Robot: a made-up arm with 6 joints. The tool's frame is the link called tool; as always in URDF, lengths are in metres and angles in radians. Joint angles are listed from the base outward. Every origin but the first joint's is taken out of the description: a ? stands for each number. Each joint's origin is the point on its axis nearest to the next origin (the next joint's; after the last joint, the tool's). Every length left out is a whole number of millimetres.
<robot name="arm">
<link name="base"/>
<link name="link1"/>
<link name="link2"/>
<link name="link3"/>
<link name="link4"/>
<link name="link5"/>
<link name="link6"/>
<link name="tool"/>
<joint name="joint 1" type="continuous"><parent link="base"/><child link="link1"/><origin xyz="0.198 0.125 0.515"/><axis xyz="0 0 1"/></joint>
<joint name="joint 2" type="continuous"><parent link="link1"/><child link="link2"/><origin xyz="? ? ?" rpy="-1.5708 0 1.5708"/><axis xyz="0 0 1"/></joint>
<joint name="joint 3" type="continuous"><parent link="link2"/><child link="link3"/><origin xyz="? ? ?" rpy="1.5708 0 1.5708"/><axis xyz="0 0 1"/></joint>
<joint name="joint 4" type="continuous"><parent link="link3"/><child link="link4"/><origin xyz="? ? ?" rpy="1.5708 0 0"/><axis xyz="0 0 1"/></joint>
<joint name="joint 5" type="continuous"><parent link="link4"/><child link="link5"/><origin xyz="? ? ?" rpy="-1.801 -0.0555 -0.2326"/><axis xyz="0 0 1"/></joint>
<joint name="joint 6" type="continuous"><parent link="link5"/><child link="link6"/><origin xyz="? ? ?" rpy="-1.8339 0.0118 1.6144"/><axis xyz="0 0 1"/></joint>
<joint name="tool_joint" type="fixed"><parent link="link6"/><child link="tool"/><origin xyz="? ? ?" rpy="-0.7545 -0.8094 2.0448"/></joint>
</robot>
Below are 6 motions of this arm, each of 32 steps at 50 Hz.
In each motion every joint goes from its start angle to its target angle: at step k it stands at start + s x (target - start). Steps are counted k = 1, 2, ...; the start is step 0. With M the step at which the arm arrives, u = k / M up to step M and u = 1 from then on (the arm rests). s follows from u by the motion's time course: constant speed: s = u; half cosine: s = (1 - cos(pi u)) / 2; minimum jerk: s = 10 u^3 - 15 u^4 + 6 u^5.
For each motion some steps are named. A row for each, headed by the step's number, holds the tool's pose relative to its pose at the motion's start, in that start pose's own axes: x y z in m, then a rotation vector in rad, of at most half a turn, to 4 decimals.
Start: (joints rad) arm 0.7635 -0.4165 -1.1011 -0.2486 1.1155 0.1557
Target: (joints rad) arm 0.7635 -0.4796 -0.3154 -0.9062 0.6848 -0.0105
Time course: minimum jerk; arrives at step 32
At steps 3, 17, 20, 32:
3: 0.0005 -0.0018 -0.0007 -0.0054 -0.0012 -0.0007
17: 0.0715 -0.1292 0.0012 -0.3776 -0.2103 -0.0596
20: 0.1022 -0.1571 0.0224 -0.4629 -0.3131 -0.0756
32: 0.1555 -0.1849 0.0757 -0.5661 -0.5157 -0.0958

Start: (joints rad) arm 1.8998 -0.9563 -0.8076 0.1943 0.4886 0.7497
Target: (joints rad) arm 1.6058 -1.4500 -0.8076 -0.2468 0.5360 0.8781
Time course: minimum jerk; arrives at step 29
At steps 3, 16, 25, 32:
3: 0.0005 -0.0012 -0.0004 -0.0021 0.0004 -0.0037
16: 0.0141 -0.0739 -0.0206 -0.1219 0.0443 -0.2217
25: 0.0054 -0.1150 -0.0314 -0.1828 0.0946 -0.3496
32: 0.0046 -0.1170 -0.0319 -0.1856 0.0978 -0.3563

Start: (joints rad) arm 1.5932 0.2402 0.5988 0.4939 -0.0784 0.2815
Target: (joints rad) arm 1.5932 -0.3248 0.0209 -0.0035 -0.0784 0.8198
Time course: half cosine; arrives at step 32
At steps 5, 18, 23, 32:
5: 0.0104 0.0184 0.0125 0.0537 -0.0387 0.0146
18: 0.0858 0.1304 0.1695 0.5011 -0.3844 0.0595
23: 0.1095 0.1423 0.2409 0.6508 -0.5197 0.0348
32: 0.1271 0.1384 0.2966 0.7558 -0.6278 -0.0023

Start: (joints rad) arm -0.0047 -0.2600 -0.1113 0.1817 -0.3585 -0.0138
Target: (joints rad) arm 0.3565 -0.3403 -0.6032 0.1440 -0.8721 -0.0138
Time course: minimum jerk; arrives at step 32
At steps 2, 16, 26, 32:
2: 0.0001 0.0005 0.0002 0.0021 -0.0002 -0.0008
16: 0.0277 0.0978 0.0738 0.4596 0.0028 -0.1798
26: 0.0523 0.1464 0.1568 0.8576 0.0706 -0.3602
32: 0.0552 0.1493 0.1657 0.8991 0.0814 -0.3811

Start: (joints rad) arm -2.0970 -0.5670 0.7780 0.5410 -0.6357 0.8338
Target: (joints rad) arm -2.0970 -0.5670 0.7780 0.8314 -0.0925 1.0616
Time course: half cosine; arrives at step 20
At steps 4, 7, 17, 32:
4: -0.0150 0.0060 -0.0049 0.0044 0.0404 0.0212
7: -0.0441 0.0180 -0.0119 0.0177 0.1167 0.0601
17: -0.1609 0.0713 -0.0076 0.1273 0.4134 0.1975
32: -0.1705 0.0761 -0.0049 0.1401 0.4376 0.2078

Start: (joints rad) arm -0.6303 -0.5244 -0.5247 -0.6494 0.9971 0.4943
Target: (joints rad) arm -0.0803 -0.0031 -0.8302 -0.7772 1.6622 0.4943
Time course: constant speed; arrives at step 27
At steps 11, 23, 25, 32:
11: 0.0466 -0.0628 -0.0025 -0.2000 -0.1128 -0.0123
23: 0.0873 -0.1216 0.0116 -0.3449 -0.1880 -0.0963
25: 0.0923 -0.1296 0.0146 -0.3599 -0.1956 -0.1146
32: 0.0969 -0.1368 0.0177 -0.3721 -0.2019 -0.1335

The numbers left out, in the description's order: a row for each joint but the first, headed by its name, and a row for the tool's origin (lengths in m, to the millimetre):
joint 2: -0.001 -0.014 0
joint 3: 0.017 0.03 0
joint 4: -0.036 0.011 0
joint 5: 0.069 0.037 0
joint 6: 0.09 -0.005 0
tool: -0.017 0.355 0

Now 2 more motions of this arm.
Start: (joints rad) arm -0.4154 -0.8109 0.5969 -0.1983 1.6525 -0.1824
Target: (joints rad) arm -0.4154 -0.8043 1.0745 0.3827 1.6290 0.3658
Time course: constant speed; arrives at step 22
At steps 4, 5, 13, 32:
4: 0.0194 0.0459 0.0360 0.0838 -0.1463 0.1399
5: 0.0215 0.0576 0.0456 0.1045 -0.1809 0.1771
13: -0.0024 0.1463 0.1241 0.2697 -0.4257 0.5018
32: -0.1076 0.2128 0.1962 0.4592 -0.6209 0.9161

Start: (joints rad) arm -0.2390 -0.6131 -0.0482 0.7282 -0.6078 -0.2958
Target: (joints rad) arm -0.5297 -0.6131 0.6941 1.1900 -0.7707 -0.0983
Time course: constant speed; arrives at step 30
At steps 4, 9, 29, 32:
4: -0.0157 -0.0146 -0.0082 -0.0398 0.0522 -0.0309
9: -0.0362 -0.0326 -0.0163 -0.0872 0.1189 -0.0790
29: -0.1217 -0.0932 -0.0258 -0.2566 0.3798 -0.3661
32: -0.1259 -0.0956 -0.0254 -0.2645 0.3919 -0.3840

